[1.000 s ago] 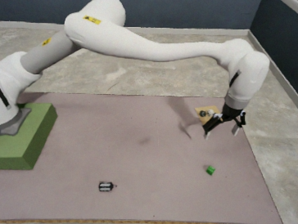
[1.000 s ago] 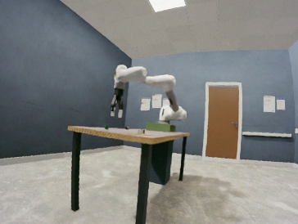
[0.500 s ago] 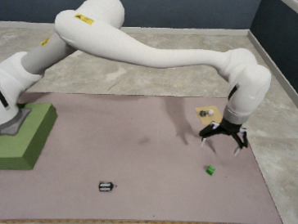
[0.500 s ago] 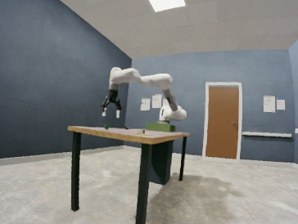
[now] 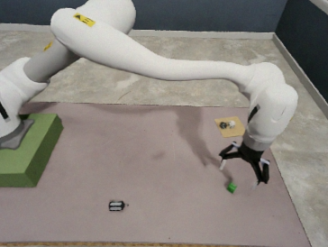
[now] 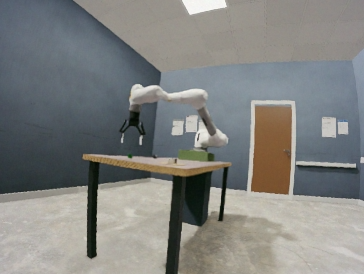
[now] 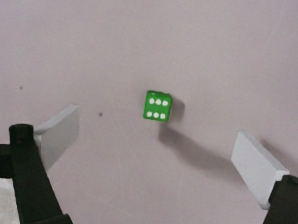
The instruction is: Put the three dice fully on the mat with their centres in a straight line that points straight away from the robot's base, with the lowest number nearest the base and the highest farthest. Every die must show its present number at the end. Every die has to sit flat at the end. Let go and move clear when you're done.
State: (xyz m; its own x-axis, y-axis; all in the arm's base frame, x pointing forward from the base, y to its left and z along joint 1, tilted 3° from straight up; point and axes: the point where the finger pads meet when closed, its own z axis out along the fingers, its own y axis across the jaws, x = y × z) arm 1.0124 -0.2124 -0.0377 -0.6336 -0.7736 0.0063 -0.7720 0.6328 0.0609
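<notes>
My gripper is now 110 mm above the green die. Round my hand: white die (370 mm to the left, 100 mm below, 80 mm ahead); then mat (370 mm to the left, 120 mm below, 80 mm ahead); then black die (370 mm to the left, 100 mm below, 30 mm ahead).
</notes>
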